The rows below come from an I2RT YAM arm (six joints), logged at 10 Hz.
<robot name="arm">
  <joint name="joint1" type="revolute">
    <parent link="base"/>
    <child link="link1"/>
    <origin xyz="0 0 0.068"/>
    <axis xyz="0 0 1"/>
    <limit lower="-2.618" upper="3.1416"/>
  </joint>
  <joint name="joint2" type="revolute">
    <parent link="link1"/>
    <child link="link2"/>
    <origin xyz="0.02 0.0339 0.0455" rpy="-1.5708 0 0"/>
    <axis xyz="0 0 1"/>
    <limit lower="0" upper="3.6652"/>
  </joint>
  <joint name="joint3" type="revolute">
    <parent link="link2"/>
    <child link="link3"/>
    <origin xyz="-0.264 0 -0.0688" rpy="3.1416 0 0"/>
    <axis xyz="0 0 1"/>
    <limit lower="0" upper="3.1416"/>
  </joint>
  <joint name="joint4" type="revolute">
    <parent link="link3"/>
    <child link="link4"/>
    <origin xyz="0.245 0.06 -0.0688"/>
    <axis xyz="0 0 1"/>
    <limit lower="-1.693" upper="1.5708"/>
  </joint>
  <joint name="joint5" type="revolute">
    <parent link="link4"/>
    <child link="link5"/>
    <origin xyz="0.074 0.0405 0.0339" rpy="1.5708 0 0"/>
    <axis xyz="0 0 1"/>
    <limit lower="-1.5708" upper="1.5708"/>
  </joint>
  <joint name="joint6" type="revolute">
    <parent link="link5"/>
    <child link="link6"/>
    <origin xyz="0.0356 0 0.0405" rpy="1.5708 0 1.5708"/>
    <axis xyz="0 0 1"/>
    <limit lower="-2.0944" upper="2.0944"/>
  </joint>
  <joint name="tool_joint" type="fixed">
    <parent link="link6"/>
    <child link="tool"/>
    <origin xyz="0 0 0" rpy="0 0 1.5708"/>
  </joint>
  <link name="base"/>
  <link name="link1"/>
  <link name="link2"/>
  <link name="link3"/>
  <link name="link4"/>
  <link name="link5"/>
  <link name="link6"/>
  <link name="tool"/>
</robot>
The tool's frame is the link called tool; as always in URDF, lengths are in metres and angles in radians.
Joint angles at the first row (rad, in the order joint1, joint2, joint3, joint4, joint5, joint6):
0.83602 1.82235 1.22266 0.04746 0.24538 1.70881
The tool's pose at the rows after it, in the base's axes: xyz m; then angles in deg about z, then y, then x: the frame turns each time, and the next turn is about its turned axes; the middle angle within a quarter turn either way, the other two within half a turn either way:
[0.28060 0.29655 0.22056 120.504 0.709 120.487]
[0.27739 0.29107 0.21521 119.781 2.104 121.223]
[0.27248 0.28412 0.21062 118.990 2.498 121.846]
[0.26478 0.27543 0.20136 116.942 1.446 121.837]
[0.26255 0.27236 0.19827 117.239 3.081 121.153]
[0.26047 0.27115 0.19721 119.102 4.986 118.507]
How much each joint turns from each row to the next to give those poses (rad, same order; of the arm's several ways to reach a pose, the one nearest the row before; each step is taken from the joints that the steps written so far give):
0.00000 -0.01673 -0.03361 0.01532 0.02140 0.00921
-0.00151 -0.01236 -0.03230 0.00321 0.01994 -0.01063
-0.00155 -0.02143 -0.04129 0.00607 0.01233 0.00452
0.00152 -0.02458 -0.06913 0.03972 0.02149 0.03672
0.00002 -0.00774 -0.02772 0.03085 0.01233 -0.03051
0.00152 -0.00763 -0.03526 0.07965 -0.00457 -0.06113

